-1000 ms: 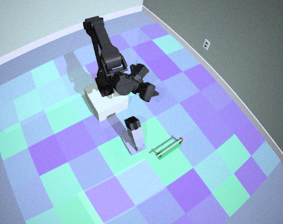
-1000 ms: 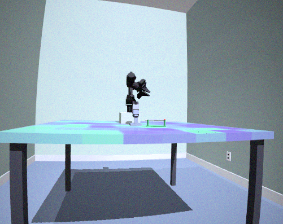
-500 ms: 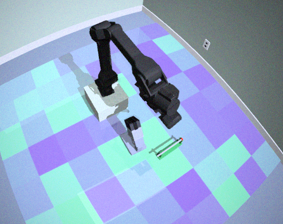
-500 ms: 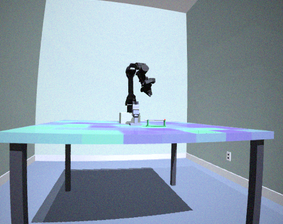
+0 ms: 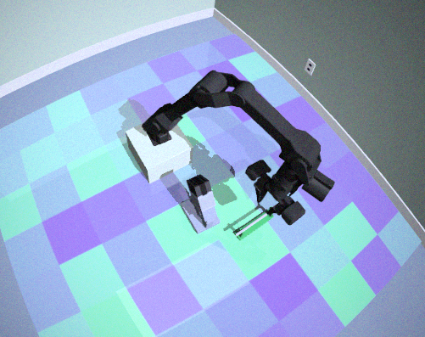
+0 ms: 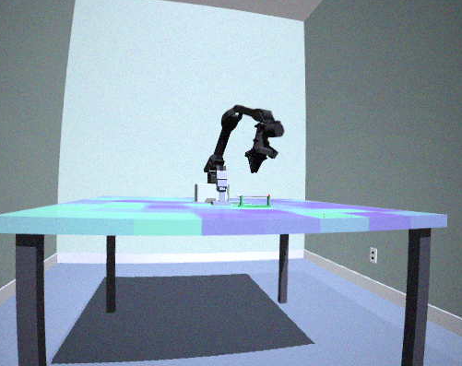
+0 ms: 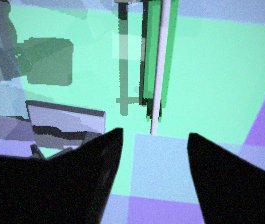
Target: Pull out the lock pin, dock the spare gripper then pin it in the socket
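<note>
My gripper tip is now 120 mm above the green rack and 10 mm to the right of it. Round my gripper tip: spare gripper: 130 mm to the right, 110 mm behind, 20 mm below; then grey mount: 120 mm to the right, 90 mm below, 90 mm behind.
</note>
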